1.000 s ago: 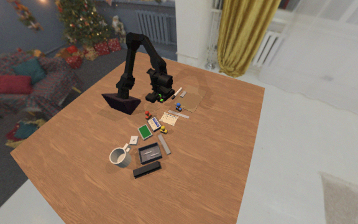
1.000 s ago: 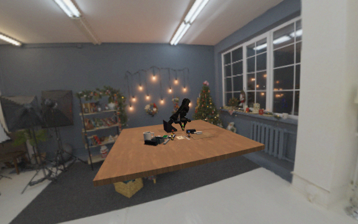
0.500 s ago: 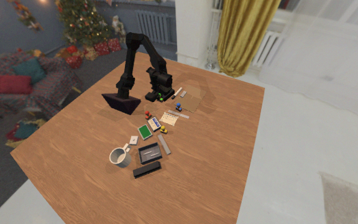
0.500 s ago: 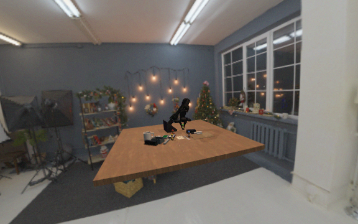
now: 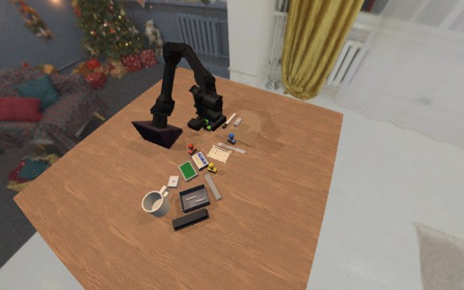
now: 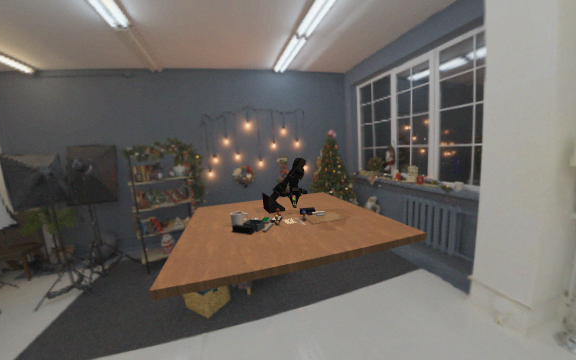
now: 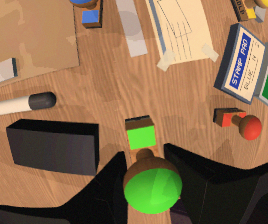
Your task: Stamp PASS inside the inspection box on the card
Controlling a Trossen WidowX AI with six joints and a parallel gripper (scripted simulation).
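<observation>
The green ink pad lies 23 cm to the right of my gripper tip and 8 cm below it. Round my gripper tip: red stamp (4 cm behind, 12 cm to the right, 6 cm below); then green-knobbed PASS stamp (right at my gripper tip); then blue-knobbed stamp (13 cm ahead, 1 cm to the left, 6 cm below).
</observation>
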